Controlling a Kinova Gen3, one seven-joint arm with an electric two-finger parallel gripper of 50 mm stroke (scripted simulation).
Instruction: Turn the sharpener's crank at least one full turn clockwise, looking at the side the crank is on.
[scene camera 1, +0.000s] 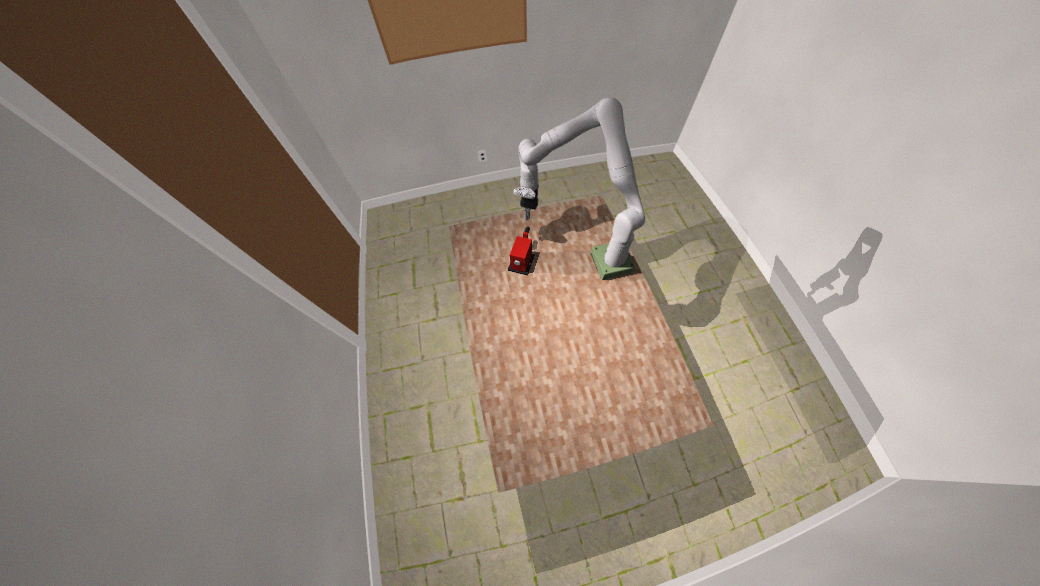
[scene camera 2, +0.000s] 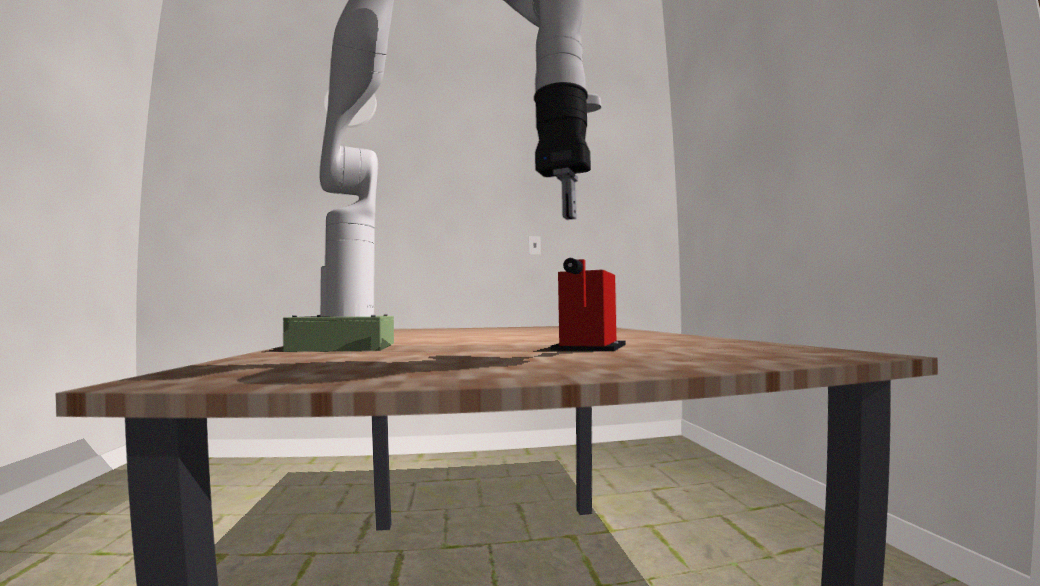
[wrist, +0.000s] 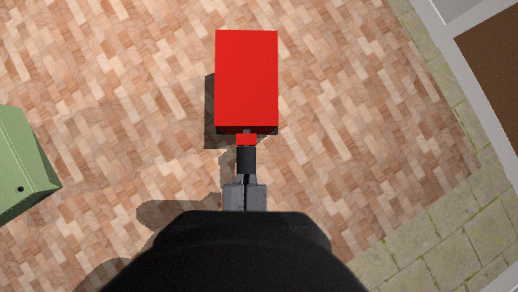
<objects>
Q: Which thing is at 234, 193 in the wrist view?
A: My gripper.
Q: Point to a red sharpener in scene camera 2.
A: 592, 328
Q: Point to a red sharpener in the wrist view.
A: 246, 61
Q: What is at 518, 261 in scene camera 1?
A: A red sharpener.
</objects>
